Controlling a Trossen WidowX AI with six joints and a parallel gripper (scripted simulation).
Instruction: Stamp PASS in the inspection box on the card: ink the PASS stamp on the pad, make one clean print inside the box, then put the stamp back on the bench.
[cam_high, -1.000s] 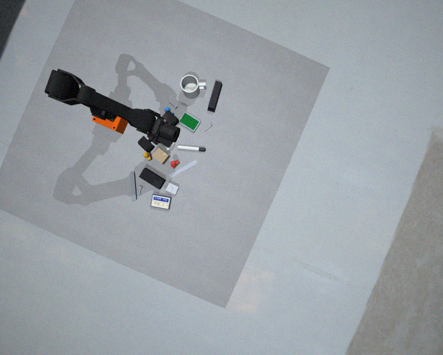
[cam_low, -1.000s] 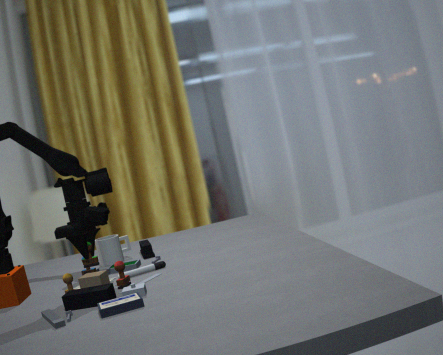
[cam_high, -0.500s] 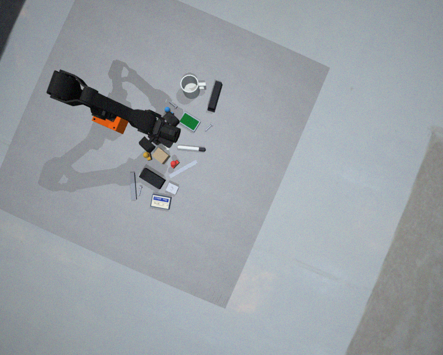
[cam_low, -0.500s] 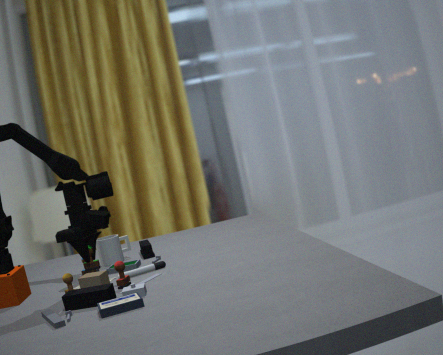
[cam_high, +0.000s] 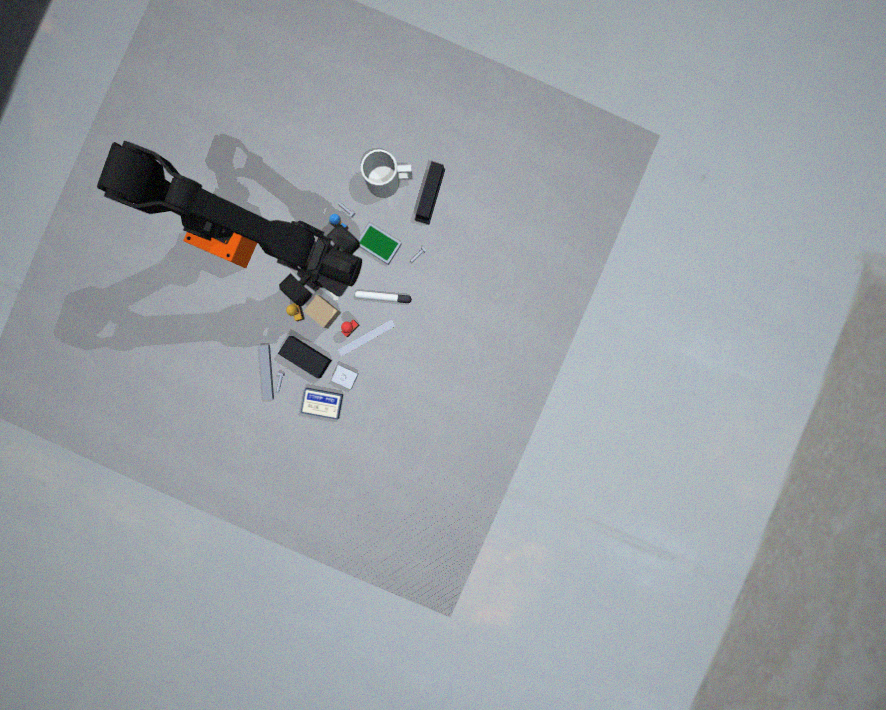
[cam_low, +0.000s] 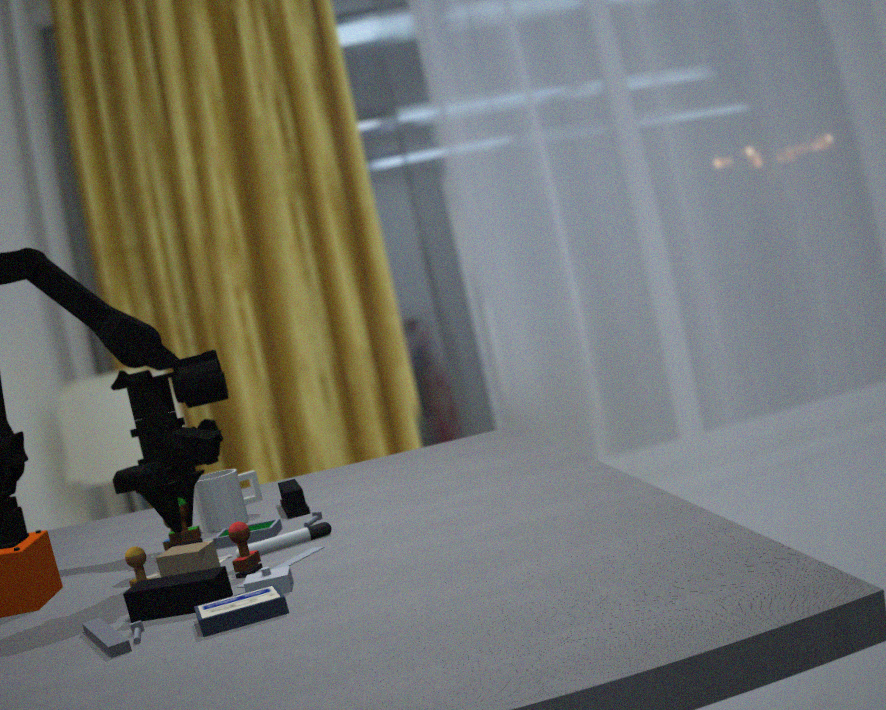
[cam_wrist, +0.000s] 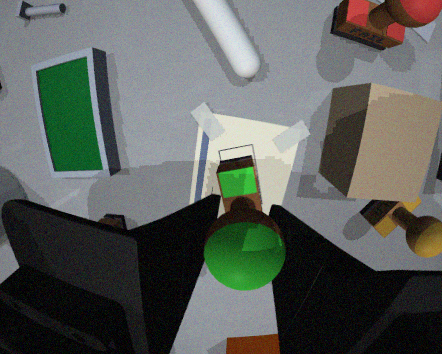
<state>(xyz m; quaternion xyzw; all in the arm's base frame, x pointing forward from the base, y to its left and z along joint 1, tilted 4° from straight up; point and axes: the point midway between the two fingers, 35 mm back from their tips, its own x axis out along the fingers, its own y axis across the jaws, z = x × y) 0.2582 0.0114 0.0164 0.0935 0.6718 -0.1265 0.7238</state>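
The cream card lies 6 cm below my gripper tip and 1 cm behind it. Also, from my gripper tip: wooden block 9 cm to the right, 3 cm below, 2 cm ahead; then yellow stamp 11 cm to the right, 4 cm behind, 3 cm below; then green-knobbed PASS stamp right at my gripper tip.
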